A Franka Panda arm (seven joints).
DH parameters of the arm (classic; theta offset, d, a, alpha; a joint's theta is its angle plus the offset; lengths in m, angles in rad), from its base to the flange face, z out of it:
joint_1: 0 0.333 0 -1.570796
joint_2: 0 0 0 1.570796
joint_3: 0 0.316 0.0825 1.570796
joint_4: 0 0 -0.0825 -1.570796
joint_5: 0 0.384 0 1.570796
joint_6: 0 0 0.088 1.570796
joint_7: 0 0.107 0 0
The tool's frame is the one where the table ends.
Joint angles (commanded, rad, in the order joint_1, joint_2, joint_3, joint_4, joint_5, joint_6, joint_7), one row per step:
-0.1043 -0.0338 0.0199 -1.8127 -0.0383 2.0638 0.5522
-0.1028 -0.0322 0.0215 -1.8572 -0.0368 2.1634 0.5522
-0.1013 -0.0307 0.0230 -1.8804 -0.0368 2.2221 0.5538
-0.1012 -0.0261 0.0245 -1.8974 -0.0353 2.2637 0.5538
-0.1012 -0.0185 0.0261 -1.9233 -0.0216 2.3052 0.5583
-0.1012 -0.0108 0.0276 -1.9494 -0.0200 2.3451 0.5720
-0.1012 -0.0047 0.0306 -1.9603 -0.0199 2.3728 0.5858
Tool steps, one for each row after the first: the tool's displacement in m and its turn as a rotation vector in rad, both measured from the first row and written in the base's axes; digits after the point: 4 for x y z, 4 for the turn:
0.0043 0.0020 -0.0120 -0.0021 -0.0534 0.0064
0.0068 0.0039 -0.0177 -0.0038 -0.0874 0.0100
0.0090 0.0049 -0.0241 -0.0034 -0.1075 0.0126
0.0107 0.0061 -0.0368 0.0109 -0.1168 0.0061
0.0117 0.0070 -0.0498 0.0171 -0.1237 -0.0051
0.0134 0.0087 -0.0555 0.0217 -0.1351 -0.0145

